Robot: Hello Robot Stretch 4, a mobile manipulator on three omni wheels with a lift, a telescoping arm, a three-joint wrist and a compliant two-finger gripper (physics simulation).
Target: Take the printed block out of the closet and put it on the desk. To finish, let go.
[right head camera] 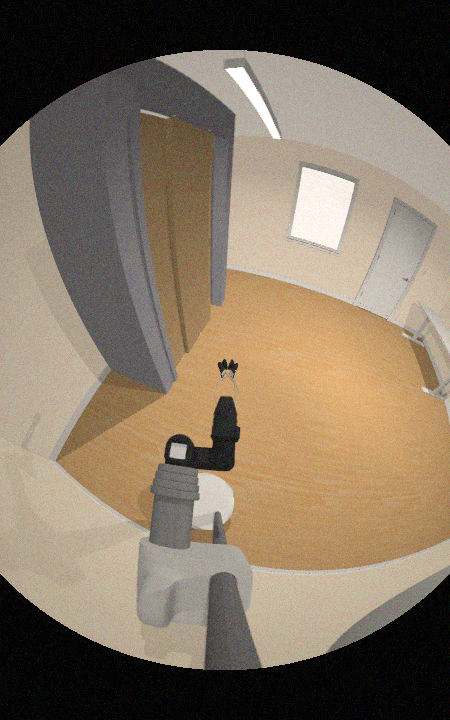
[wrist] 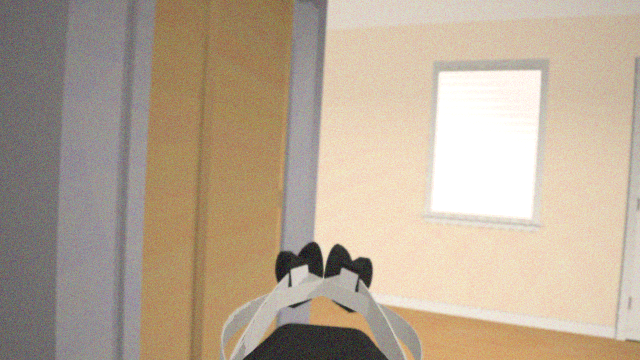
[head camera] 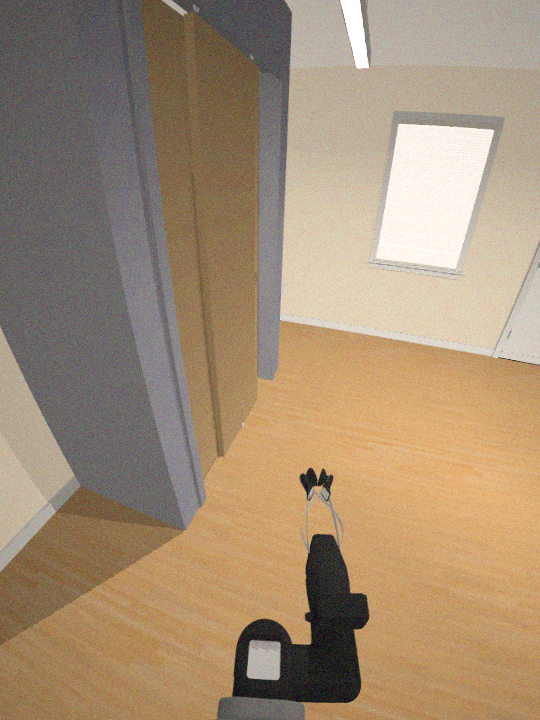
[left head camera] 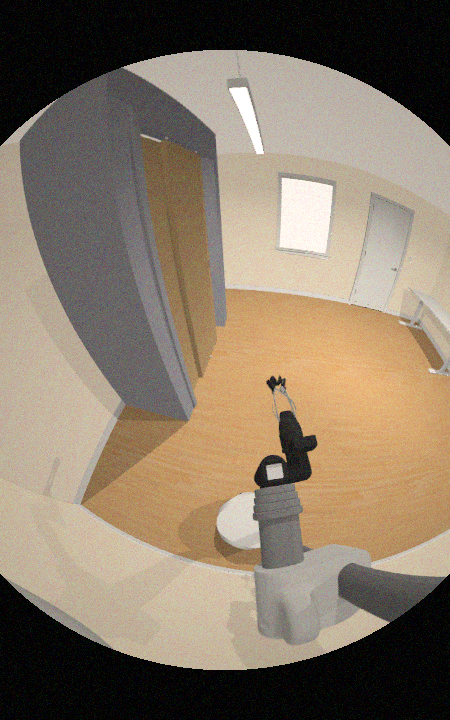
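Seen in the pictures: gripper, fingertip midpoint: (right head camera: 227, 359) (wrist: 324, 263) (head camera: 315, 470) (left head camera: 274, 376); robot's base, link origin: (right head camera: 203, 500) (left head camera: 247, 519).
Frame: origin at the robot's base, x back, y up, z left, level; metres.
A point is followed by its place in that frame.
Note:
The closet (head camera: 58, 232) @[y 1.393, x -0.924, z 0.633 m] (left head camera: 68, 238) @[y 1.545, x -0.967, z 0.789 m] (right head camera: 79, 238) @[y 1.353, x -0.950, z 0.725 m] (wrist: 90, 175) @[y 1.059, x -0.935, z 0.421 m] is a tall grey-blue cabinet at the left. Its wooden sliding doors (head camera: 226, 232) @[y 1.285, x -1.553, z 0.268 m] (left head camera: 185, 238) @[y 1.298, x -1.492, z 0.285 m] (right head camera: 191, 212) @[y 1.296, x -1.607, z 0.254 m] (wrist: 245, 150) @[y 1.161, x -1.584, z 0.260 m] cover the front, one overlapping the other. The inside is hidden, and the printed block does not show in any view. A white desk (left head camera: 437, 313) @[y 0.693, x -1.556, z -3.246 m] (right head camera: 439, 326) @[y 0.692, x -1.746, z -3.401 m] is partly in view at the far right edge of both side head views. My gripper (head camera: 317, 478) @[y 1.028, x -0.485, z -0.083 m] (left head camera: 276, 380) @[y 1.028, x -0.485, z -0.083 m] (right head camera: 227, 366) @[y 1.028, x -0.485, z -0.083 m] (wrist: 324, 263) @[y 1.028, x -0.485, z -0.083 m] is shut and empty, its tips nearly touching. It hangs in the air to the right of the closet, apart from the doors.
A bright window (head camera: 435, 194) @[y 1.455, x -3.090, z -1.328 m] (left head camera: 306, 215) @[y 1.404, x -3.097, z -1.307 m] (right head camera: 323, 207) @[y 1.424, x -3.094, z -1.314 m] (wrist: 485, 145) @[y 1.388, x -3.099, z -1.300 m] is in the far wall. A grey door (left head camera: 383, 252) @[y 1.114, x -2.701, z -2.689 m] (right head camera: 396, 260) @[y 1.101, x -2.706, z -2.676 m] stands to its right. A white round disc (left head camera: 236, 523) @[y 0.187, x 0.009, z 0.077 m] (right head camera: 217, 499) @[y 0.187, x -0.024, z -0.094 m] is low beneath my arm. A wall runs close behind it.

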